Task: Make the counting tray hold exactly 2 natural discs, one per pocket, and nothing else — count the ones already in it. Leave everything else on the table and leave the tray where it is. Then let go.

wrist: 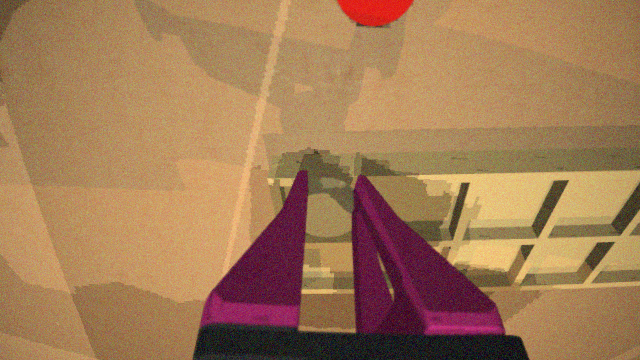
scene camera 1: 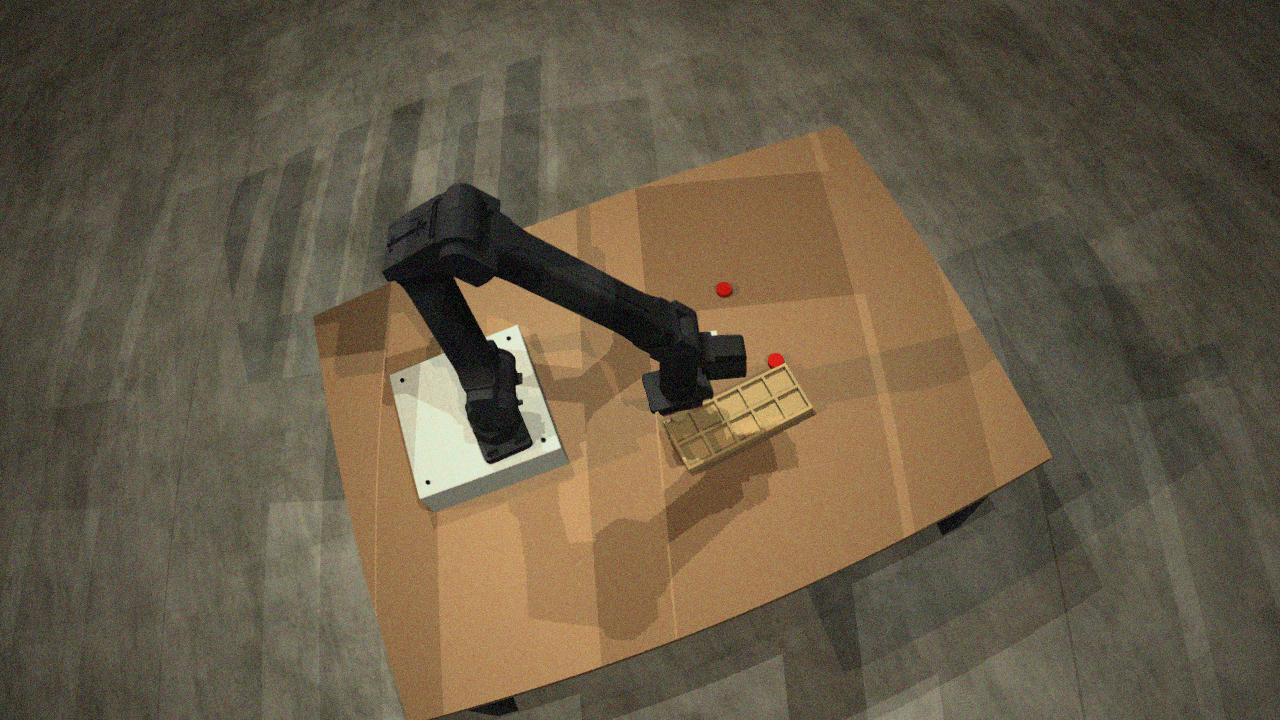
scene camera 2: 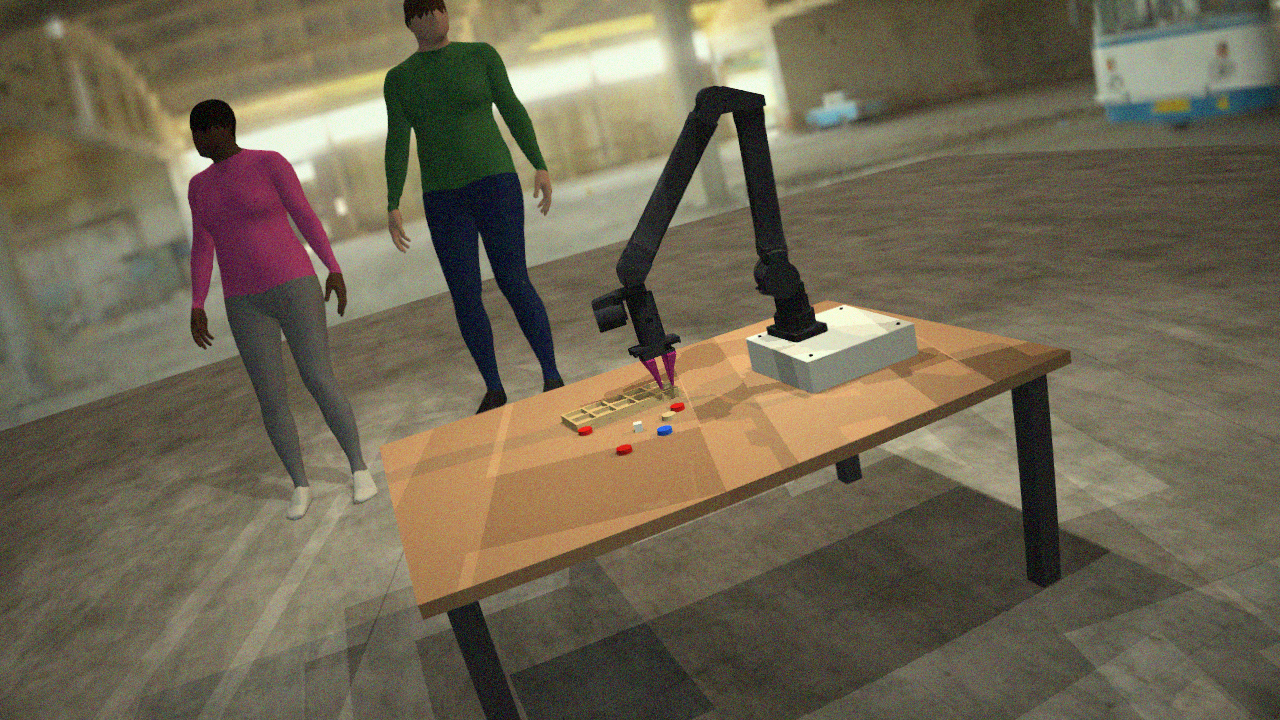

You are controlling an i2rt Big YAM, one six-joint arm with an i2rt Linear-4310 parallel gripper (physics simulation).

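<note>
My gripper (scene camera 2: 667, 387) (wrist: 330, 183) is shut on a pale natural disc (wrist: 327, 215), held between the magenta fingers over the end of the tray nearest the base. The counting tray (scene camera 1: 751, 443) (scene camera 2: 617, 415) (wrist: 500, 161) is a light wooden grid with two rows of pockets. I make out no disc in its far pockets; those at the near end are shaded and partly hidden by the fingers. Another natural disc (scene camera 2: 668, 415) lies on the table beside the tray. In scene camera 1 the arm hides the fingertips.
Around the tray lie a red disc (scene camera 2: 677, 406) (wrist: 375, 10), a second red disc (scene camera 1: 776, 360) (scene camera 2: 585, 430) by the far end, a third red disc (scene camera 1: 724, 289) (scene camera 2: 623, 449), a blue disc (scene camera 2: 664, 430) and a white cube (scene camera 2: 637, 427). The white base box (scene camera 1: 438, 402) (scene camera 2: 832, 358) stands behind.
</note>
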